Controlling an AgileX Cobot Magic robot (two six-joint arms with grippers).
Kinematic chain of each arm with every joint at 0, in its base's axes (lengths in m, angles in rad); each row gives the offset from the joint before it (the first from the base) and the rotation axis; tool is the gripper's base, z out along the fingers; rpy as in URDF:
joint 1: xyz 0 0 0.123 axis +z
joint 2: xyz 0 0 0 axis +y
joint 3: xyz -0.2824 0 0.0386 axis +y
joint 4: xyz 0.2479 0 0.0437 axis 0.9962 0 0.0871
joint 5: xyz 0 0 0 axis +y
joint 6: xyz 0.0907 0 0.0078 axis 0.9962 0 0.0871
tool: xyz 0 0 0 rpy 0 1.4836 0
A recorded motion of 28 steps. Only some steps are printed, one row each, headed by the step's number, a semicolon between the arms.
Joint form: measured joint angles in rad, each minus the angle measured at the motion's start. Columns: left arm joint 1, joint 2, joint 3, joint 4, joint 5, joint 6; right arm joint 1, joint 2, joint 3, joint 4, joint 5, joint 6.
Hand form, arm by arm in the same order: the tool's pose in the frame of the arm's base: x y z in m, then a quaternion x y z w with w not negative. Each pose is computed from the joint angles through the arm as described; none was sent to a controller.
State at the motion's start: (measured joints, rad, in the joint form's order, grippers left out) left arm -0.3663 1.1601 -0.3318 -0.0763 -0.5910 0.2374; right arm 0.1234 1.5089 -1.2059 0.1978 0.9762 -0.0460
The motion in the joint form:
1: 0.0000 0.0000 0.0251 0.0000 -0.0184 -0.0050; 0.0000 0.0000 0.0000 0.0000 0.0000 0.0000
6: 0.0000 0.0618 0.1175 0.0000 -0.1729 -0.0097; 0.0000 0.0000 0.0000 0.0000 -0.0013 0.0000
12: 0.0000 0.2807 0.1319 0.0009 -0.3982 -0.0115; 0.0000 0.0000 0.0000 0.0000 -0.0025 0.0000
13: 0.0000 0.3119 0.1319 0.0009 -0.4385 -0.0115; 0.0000 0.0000 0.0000 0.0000 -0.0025 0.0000
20: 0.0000 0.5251 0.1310 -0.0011 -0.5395 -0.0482; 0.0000 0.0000 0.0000 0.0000 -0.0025 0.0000
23: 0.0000 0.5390 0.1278 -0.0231 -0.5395 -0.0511; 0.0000 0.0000 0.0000 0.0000 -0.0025 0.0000
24: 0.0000 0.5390 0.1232 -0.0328 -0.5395 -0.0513; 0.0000 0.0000 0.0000 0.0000 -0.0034 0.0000
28: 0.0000 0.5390 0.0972 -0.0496 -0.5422 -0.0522; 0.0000 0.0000 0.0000 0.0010 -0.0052 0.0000
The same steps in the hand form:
1: 0.1959 -0.0709 0.2248 0.18778 0.73717 -0.04713 0.64738; 0.3004 0.0522 0.2918 -0.04390 0.97711 0.09792 0.18369
6: 0.1873 -0.0667 0.2009 0.18591 0.73755 -0.04279 0.64779; 0.3005 0.0522 0.2918 -0.04383 0.97699 0.09792 0.18433
12: 0.2008 -0.0709 0.1725 0.18784 0.73965 -0.03471 0.64532; 0.3006 0.0522 0.2919 -0.04376 0.97688 0.09792 0.18492
13: 0.2028 -0.0715 0.1695 0.18736 0.73671 -0.03367 0.64886; 0.3006 0.0522 0.2919 -0.04376 0.97688 0.09792 0.18492
20: 0.2105 -0.0739 0.1318 0.18475 0.77323 -0.03588 0.60556; 0.3006 0.0522 0.2919 -0.04376 0.97688 0.09792 0.18492
23: 0.2119 -0.0726 0.1291 0.17513 0.77886 -0.03107 0.60145; 0.3006 0.0522 0.2919 -0.04376 0.97688 0.09792 0.18492
24: 0.2133 -0.0722 0.1298 0.17044 0.77853 -0.02915 0.60331; 0.3007 0.0522 0.2919 -0.04372 0.97680 0.09792 0.18536
28: 0.2202 -0.0734 0.1340 0.16013 0.77194 -0.02720 0.61460; 0.3009 0.0523 0.2920 -0.04342 0.97661 0.09838 0.18621

